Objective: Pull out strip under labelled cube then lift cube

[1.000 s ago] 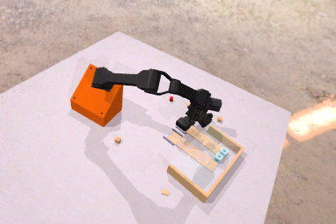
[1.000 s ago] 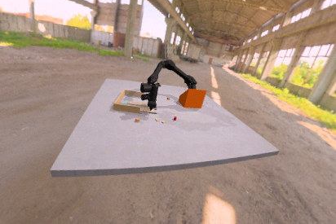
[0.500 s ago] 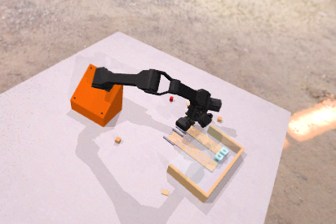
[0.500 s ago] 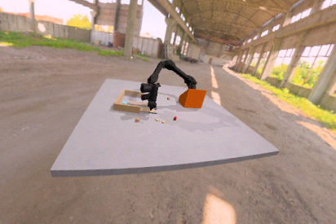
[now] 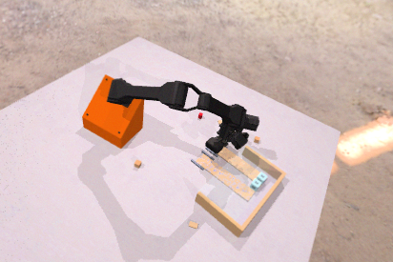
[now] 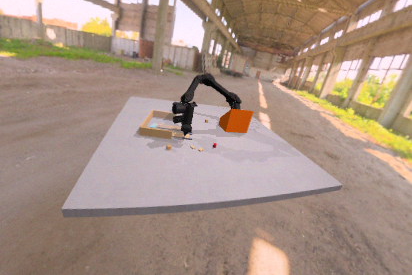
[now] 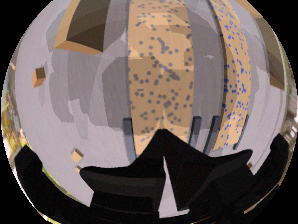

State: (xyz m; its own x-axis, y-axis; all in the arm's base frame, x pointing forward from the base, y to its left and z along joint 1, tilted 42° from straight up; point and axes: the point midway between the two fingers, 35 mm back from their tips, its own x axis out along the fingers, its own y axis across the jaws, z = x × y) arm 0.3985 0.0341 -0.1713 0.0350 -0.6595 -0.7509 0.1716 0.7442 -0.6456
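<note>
The red cube is 170 mm behind my gripper tip, 120 mm to the left of it and 10 mm above it. Also, from my gripper tip: tan chip: 350 mm to the right, 80 mm ahead.
</note>
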